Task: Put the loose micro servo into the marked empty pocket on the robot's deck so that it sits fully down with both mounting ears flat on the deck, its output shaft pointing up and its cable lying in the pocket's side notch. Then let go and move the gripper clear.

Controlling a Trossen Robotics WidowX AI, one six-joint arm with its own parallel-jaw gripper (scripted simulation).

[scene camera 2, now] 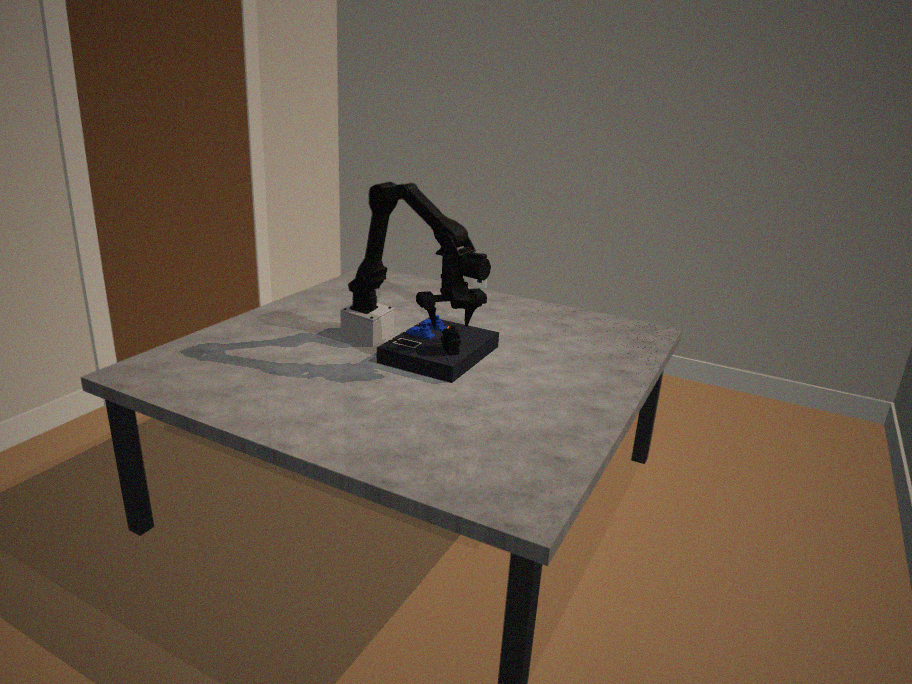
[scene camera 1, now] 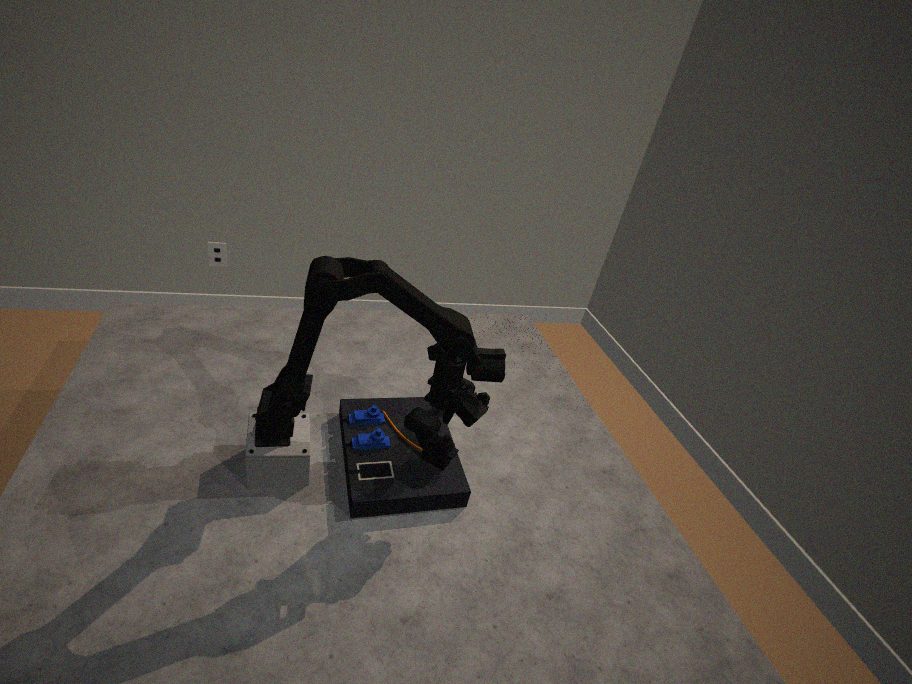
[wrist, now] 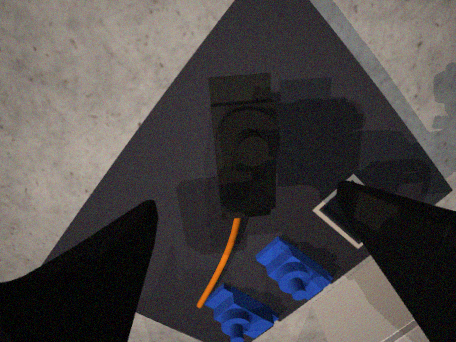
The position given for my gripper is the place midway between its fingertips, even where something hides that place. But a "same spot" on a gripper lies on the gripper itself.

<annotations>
My gripper shows in scene camera 2, in scene camera 1 (434, 434) and in the wrist view. The same spot on my gripper: (scene camera 2: 469, 312) is (wrist: 95, 255). The same spot on a dark deck: (scene camera 1: 419, 486) is (wrist: 346, 109).
</annotations>
